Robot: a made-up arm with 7 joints.
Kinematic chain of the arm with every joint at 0, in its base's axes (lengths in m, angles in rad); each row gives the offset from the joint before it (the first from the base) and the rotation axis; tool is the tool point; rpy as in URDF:
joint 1: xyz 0 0 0.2 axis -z
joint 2: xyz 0 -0.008 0.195 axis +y
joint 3: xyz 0 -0.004 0.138 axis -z
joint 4: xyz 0 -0.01 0.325 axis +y
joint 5: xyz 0 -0.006 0.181 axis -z
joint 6: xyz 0 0 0.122 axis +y
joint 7: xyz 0 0 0.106 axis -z
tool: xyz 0 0 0 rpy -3.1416 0 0
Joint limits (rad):
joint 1: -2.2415..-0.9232
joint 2: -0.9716..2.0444
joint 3: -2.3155..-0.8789
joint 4: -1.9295..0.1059
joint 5: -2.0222..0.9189
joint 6: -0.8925..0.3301
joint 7: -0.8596..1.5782
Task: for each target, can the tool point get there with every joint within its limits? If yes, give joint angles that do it. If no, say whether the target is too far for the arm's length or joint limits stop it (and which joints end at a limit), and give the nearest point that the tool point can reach.
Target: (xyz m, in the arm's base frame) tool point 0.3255 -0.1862 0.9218
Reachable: yes | joints -1.3418 -0.6088 -2.0720 -1.5337 0.2545 0.1520 0.0447
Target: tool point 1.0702 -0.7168 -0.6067
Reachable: no: too far | nearest point 0.4745 0.0448 -0.0268 | short by 1.128 m
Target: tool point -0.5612 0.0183 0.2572
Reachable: no: joint limits stop it (at a limit: joint 1, joint 3, joint 4, joint 5, joint 6) | nearest point -0.5621 0.5408 0.1017 | short by 0.545 m
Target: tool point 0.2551 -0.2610 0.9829
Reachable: yes | joints -1.2591 -0.6336 -2.1999 -1.1349 0.4593 -0.6492 1.1128
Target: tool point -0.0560 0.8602 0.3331
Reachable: yes | joints -1.7488 1.6698 -1.0872 -0.1297 -0.0941 -0.3306 0.5842
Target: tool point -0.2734 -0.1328 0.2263
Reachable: no: joint limits stop it (at a limit: joint 1, joint 2, joint 3, joint 4, joint 6) | nearest point -0.0375 -0.4377 0.3526 | short by 0.406 m
